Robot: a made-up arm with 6 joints. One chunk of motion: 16 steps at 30 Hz.
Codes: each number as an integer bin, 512 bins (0 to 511) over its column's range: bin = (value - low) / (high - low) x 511, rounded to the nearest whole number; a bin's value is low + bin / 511 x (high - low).
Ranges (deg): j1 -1.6..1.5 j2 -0.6..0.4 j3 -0.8..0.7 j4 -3.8..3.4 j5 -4.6..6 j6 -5..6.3
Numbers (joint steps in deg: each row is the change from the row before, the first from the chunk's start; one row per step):
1: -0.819 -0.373 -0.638 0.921 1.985 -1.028
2: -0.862 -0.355 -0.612 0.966 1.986 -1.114
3: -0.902 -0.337 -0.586 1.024 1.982 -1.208
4: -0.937 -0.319 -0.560 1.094 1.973 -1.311
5: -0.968 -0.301 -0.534 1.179 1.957 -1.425
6: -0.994 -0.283 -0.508 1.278 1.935 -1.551
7: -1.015 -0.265 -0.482 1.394 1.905 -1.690
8: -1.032 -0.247 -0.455 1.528 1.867 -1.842
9: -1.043 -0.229 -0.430 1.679 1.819 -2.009
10: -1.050 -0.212 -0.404 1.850 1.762 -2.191
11: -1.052 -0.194 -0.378 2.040 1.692 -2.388
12: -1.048 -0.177 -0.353 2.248 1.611 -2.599
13: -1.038 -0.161 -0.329 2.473 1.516 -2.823
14: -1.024 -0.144 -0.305 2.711 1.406 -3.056
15: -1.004 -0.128 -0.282 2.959 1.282 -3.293
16: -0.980 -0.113 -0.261 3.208 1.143 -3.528
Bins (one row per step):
1: 129 116 55 335 317 180
2: 122 125 64 338 317 176
3: 115 134 73 342 317 171
4: 109 144 82 347 317 167
5: 104 153 91 353 316 162
6: 100 162 99 360 315 156
7: 96 171 108 369 314 150
8: 94 180 118 378 312 143
9: 92 190 126 389 309 135
10: 91 198 135 401 307 127
11: 90 207 144 414 303 118
12: 91 216 152 429 299 109
13: 93 224 160 445 295 98
14: 95 233 169 462 290 88
15: 98 241 176 480 284 77
16: 102 249 184 497 277 67

